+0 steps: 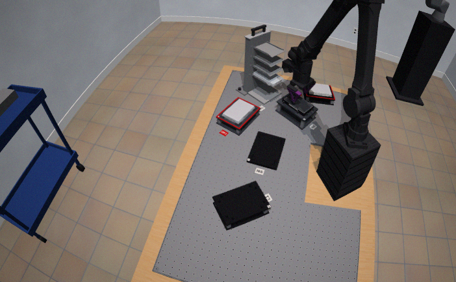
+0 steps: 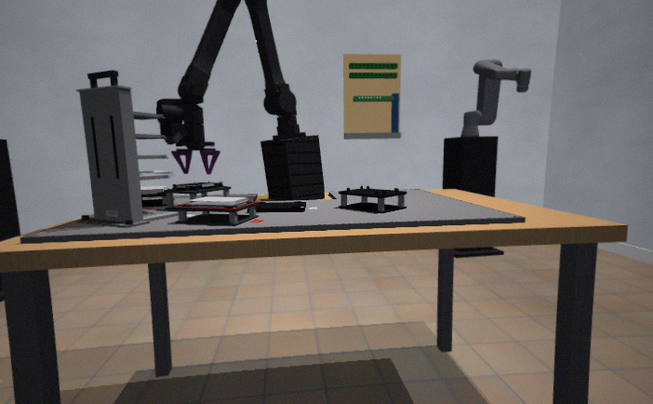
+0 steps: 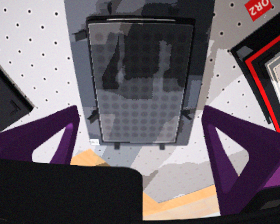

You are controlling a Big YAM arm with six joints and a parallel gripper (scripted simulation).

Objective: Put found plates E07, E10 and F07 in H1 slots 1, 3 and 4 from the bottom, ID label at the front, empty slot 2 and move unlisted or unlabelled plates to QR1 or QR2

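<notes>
Right now my hand is 50 mm above the dark plate. The rest, counted from my hand: RG label 80 mm behind, 70 mm to the left, 110 mm below; then QR2 label 20 mm behind, 160 mm to the right, 110 mm below; then regrip nest 60 mm below.
</notes>
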